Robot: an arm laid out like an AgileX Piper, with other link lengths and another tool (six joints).
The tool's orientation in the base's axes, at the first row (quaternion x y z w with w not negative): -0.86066 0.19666 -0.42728 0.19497
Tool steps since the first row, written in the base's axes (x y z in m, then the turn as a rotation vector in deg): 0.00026 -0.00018 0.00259 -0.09 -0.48 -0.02; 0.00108 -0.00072 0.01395 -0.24 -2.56 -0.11; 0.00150 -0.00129 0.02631 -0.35 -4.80 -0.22; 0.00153 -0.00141 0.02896 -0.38 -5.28 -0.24; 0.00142 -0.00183 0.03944 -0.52 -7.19 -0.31; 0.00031 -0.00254 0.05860 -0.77 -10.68 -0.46; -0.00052 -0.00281 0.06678 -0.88 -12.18 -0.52
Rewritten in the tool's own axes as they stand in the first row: 0.00194 -0.00120 -0.00127 0.18 0.43 -0.14; 0.01016 -0.00660 -0.00704 1.09 2.26 -0.56; 0.01882 -0.01242 -0.01370 2.08 4.23 -0.97; 0.02064 -0.01366 -0.01518 2.30 4.66 -1.06; 0.02770 -0.01856 -0.02119 3.14 6.33 -1.45; 0.04006 -0.02742 -0.03292 4.66 9.41 -2.16; 0.04512 -0.03117 -0.03821 5.32 10.73 -2.46
